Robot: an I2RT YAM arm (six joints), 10 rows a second.
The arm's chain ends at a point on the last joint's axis. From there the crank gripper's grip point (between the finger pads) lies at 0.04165 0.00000 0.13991 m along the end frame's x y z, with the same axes.
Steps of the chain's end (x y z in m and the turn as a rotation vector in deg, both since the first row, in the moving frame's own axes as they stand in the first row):
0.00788 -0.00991 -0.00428 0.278 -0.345 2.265
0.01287 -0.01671 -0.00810 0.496 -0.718 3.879
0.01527 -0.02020 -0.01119 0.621 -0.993 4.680
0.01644 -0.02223 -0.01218 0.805 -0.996 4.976
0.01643 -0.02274 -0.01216 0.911 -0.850 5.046
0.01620 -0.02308 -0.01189 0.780 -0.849 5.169
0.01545 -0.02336 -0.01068 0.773 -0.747 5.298
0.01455 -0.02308 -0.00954 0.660 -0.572 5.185
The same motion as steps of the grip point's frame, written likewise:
0.00702 -0.00896 -0.00403 0.278 -0.345 2.265
0.01106 -0.01516 -0.00758 0.496 -0.718 3.879
0.01276 -0.01842 -0.01048 0.621 -0.993 4.680
0.01393 -0.02069 -0.01147 0.805 -0.996 4.976
0.01429 -0.02139 -0.01155 0.911 -0.850 5.046
0.01404 -0.02133 -0.01128 0.780 -0.849 5.169
0.01353 -0.02149 -0.01014 0.773 -0.747 5.298
0.01306 -0.02099 -0.00912 0.660 -0.572 5.185

